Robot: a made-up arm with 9 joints. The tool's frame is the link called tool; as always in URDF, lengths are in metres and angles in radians. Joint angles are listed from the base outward. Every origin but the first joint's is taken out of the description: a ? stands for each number. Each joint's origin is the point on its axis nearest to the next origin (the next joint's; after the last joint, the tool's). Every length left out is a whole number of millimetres.
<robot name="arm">
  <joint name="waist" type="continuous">
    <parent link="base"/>
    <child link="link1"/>
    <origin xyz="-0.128 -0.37 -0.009" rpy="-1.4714 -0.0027 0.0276"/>
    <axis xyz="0 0 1"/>
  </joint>
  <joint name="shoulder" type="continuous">
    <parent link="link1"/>
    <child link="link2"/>
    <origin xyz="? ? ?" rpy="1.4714 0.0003 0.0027"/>
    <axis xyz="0 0 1"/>
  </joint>
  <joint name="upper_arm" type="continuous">
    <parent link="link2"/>
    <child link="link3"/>
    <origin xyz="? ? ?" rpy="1.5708 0 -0.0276"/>
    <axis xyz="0 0 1"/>
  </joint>
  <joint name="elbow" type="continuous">
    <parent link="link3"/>
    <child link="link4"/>
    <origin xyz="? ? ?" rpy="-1.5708 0 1.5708"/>
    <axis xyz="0 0 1"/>
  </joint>
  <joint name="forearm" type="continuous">
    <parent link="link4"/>
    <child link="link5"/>
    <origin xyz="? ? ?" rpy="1.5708 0 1.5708"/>
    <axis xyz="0 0 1"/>
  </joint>
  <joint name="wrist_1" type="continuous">
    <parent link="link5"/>
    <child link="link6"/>
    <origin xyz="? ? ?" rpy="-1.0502 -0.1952 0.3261"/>
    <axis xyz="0 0 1"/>
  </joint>
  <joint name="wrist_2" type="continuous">
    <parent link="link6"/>
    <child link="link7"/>
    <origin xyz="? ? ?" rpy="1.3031 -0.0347 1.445"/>
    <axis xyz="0 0 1"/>
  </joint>
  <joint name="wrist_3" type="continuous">
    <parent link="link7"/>
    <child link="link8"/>
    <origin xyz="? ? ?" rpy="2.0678 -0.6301 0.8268"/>
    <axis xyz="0 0 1"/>
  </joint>
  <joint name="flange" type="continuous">
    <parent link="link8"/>
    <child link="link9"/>
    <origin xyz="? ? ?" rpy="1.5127 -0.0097 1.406"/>
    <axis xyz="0 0 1"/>
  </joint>
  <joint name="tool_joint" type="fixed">
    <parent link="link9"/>
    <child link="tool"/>
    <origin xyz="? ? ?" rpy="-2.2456 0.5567 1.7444"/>
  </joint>
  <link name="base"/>
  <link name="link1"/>
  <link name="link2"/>
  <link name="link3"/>
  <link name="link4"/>
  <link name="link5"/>
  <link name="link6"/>
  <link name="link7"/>
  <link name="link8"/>
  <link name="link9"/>
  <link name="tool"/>
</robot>
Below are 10 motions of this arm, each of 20 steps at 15 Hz.
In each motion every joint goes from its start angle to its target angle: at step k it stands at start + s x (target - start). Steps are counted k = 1, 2, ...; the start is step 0. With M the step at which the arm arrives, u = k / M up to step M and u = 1 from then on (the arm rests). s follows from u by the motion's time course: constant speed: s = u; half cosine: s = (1 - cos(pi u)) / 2; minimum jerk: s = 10 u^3 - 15 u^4 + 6 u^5.
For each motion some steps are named. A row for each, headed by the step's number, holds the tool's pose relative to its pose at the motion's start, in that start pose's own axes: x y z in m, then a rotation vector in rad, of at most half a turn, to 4 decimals.
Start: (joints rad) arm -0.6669 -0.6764 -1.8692 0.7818 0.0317 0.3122 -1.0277 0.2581 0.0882
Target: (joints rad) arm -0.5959 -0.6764 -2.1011 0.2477 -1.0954 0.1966 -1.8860 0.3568 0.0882
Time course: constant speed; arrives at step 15
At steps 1, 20:
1: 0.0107 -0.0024 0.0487 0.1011 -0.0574 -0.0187
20: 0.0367 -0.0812 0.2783 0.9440 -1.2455 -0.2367

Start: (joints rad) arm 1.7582 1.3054 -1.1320 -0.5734 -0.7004 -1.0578 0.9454 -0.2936 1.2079
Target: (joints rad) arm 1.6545 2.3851 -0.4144 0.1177 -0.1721 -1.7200 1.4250 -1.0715 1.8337
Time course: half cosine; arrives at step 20
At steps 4, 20:
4: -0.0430 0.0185 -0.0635 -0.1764 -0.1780 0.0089
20: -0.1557 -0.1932 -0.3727 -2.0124 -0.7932 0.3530

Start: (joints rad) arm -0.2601 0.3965 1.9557 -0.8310 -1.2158 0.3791 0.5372 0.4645 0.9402
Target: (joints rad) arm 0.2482 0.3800 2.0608 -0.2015 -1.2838 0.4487 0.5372 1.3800 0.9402
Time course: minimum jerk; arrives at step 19
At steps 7, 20:
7: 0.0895 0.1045 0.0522 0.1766 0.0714 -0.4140
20: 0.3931 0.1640 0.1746 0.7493 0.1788 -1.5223

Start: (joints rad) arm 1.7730 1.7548 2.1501 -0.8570 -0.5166 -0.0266 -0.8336 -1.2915 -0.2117
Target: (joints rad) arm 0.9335 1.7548 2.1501 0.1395 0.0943 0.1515 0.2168 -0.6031 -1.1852
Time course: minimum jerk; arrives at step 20
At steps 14, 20:
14: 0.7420 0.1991 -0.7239 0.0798 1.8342 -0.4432
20: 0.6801 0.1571 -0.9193 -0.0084 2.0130 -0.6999

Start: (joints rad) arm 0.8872 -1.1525 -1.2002 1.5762 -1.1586 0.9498 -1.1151 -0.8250 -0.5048
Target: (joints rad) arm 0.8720 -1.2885 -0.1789 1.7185 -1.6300 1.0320 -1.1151 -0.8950 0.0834
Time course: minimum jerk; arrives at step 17
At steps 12, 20:
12: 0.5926 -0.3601 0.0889 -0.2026 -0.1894 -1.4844
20: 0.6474 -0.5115 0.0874 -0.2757 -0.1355 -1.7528

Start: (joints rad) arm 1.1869 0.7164 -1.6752 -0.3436 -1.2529 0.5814 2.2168 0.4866 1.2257
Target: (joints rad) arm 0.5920 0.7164 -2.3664 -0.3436 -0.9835 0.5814 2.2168 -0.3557 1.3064
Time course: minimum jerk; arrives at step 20
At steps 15, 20:
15: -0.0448 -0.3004 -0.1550 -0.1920 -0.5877 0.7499
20: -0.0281 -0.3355 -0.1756 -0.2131 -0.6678 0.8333

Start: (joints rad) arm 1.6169 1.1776 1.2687 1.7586 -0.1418 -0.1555 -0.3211 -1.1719 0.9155
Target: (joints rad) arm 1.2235 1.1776 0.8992 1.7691 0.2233 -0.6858 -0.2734 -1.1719 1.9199
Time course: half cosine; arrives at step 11
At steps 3, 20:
3: -0.0165 -0.0128 -0.0244 -0.0510 -0.1469 -0.0411
20: 0.0354 -0.0183 -0.1257 -0.3145 -0.7708 -0.2704

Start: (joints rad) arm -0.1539 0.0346 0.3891 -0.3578 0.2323 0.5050 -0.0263 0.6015 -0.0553
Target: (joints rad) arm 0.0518 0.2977 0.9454 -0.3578 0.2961 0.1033 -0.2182 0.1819 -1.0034
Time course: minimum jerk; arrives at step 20
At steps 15, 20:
15: 0.1675 -0.3004 0.4086 0.4156 1.0996 0.9020
20: 0.2117 -0.3235 0.4360 0.4592 1.2361 0.9980

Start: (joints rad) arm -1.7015 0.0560 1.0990 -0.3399 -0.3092 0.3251 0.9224 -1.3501 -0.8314
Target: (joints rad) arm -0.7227 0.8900 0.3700 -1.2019 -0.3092 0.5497 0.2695 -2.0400 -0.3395
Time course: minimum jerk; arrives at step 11
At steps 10, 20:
10: 0.0022 -0.7276 0.6245 -1.0258 0.3248 1.8548
20: 0.0110 -0.7331 0.6283 -1.0215 0.3186 1.8704

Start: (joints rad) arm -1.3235 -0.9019 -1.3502 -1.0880 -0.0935 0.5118 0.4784 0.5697 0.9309
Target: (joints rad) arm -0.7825 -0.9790 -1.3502 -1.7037 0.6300 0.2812 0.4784 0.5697 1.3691
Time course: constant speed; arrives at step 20
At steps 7, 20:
7: 0.0261 -0.0877 0.0595 0.0882 0.0354 0.0724
20: 0.0667 -0.2514 0.0542 0.4015 -0.0363 0.0800

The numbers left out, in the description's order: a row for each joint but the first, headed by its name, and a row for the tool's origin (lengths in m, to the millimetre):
shoulder: 0.124 -0.148 0
upper_arm: -0.182 0.018 0
elbow: 0.026 0.044 0
forearm: 0.032 0.014 0
wrist_1: -0.105 0.253 0
wrist_2: -0.007 -0.328 0
wrist_3: -0.242 -0.351 0
flange: 0.026 0.079 0
tool: 0.003 -0.231 0

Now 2 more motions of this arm.
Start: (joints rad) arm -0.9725 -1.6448 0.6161 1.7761 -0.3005 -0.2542 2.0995 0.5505 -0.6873
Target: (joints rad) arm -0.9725 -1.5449 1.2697 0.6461 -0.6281 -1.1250 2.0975 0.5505 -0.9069
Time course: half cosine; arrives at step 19
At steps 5, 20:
5: -0.0485 -0.0291 0.0051 -0.1087 0.3093 0.2488
20: -0.0223 -0.1389 0.1041 -0.8711 1.7743 1.5672

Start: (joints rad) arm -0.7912 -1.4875 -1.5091 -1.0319 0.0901 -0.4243 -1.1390 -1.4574 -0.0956
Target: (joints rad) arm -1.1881 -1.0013 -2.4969 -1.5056 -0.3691 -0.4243 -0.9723 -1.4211 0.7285
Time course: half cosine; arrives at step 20
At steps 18, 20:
18: 0.1322 0.2566 -0.0816 -0.5491 -0.4964 -1.6457
20: 0.1377 0.2626 -0.0861 -0.5727 -0.5123 -1.6822

